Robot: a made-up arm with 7 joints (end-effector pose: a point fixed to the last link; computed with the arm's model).
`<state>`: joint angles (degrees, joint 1 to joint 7).
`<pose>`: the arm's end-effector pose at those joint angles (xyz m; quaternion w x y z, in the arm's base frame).
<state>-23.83 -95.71 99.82 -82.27 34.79 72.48 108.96</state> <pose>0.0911 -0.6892 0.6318 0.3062 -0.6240 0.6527 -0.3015</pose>
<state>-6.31 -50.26 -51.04 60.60 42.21 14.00 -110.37</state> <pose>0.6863 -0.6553 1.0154 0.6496 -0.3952 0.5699 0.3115</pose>
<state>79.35 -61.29 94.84 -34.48 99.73 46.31 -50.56</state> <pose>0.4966 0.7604 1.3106 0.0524 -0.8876 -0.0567 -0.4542</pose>
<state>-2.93 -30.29 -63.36 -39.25 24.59 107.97 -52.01</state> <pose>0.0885 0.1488 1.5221 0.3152 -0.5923 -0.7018 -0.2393</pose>
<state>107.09 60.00 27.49 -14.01 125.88 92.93 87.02</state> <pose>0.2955 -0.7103 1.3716 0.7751 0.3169 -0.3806 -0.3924</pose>
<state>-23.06 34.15 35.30 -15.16 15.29 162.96 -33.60</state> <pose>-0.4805 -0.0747 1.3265 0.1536 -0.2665 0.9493 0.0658</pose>
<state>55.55 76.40 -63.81 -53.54 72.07 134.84 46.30</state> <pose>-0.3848 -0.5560 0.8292 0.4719 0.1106 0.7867 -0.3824</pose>
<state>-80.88 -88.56 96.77 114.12 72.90 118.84 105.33</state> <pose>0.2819 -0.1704 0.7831 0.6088 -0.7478 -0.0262 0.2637</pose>
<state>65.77 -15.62 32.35 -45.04 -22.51 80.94 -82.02</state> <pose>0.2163 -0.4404 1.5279 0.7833 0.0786 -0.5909 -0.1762</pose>
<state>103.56 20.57 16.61 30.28 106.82 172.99 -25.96</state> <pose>0.0088 -0.0056 1.4463 0.2651 0.8748 0.3529 0.1999</pose>
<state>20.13 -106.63 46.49 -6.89 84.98 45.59 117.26</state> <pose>0.9211 0.2142 0.5362 0.5406 -0.7217 -0.4185 0.1086</pose>
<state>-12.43 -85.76 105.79 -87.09 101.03 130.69 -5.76</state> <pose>0.4872 -0.5121 0.7670 0.4123 -0.6165 0.6291 0.2328</pose>
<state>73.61 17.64 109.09 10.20 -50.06 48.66 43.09</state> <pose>0.1532 -0.4411 1.8033 0.1554 0.3984 -0.0093 0.9039</pose>
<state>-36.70 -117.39 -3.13 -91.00 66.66 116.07 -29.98</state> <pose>0.2915 -0.5122 0.9833 0.6918 0.1305 -0.6857 -0.1850</pose>
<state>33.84 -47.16 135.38 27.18 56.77 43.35 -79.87</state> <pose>0.3988 0.4248 1.6109 0.0687 0.6007 -0.2018 0.7706</pose>
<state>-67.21 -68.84 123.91 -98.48 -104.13 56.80 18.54</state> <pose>-0.5580 -0.4354 0.8765 0.1019 0.5773 -0.0495 -0.8087</pose>
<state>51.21 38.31 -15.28 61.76 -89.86 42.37 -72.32</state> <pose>-0.0497 -0.1370 1.8351 0.5443 -0.7577 0.0517 -0.3564</pose>
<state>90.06 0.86 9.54 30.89 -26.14 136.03 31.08</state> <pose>0.0999 -0.0756 1.6730 0.2637 0.5392 -0.5341 0.5954</pose>
